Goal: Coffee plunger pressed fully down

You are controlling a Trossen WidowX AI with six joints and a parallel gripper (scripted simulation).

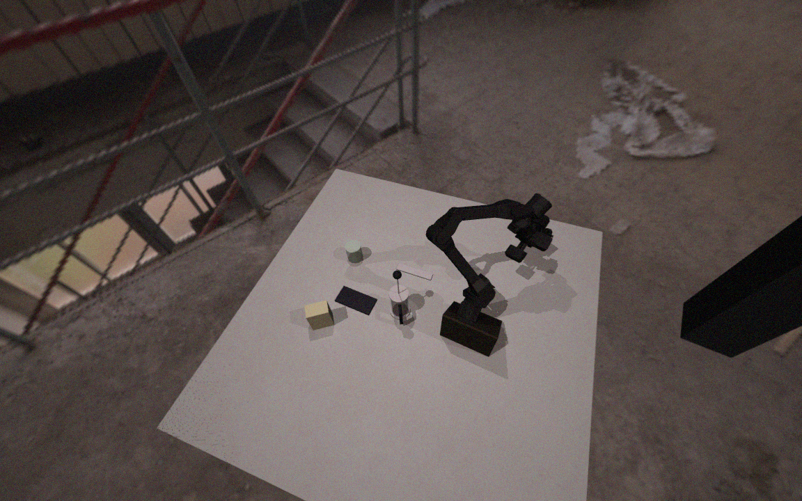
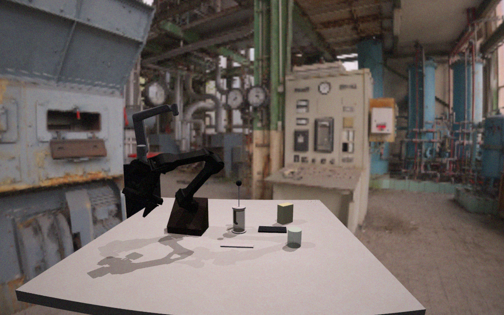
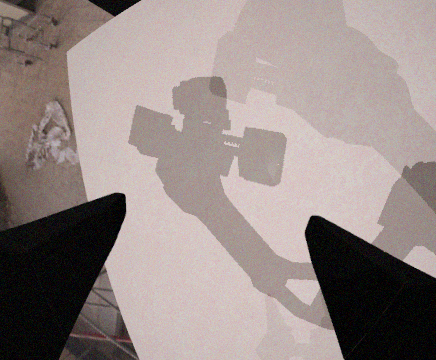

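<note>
My gripper tip is now 38 cm to the right of the coffee press, 34 cm short of it and 5 cm above it. From my gripper tip the other things lie so: pale green cylinder: 64 cm ahead, 24 cm to the left, 14 cm below.
</note>
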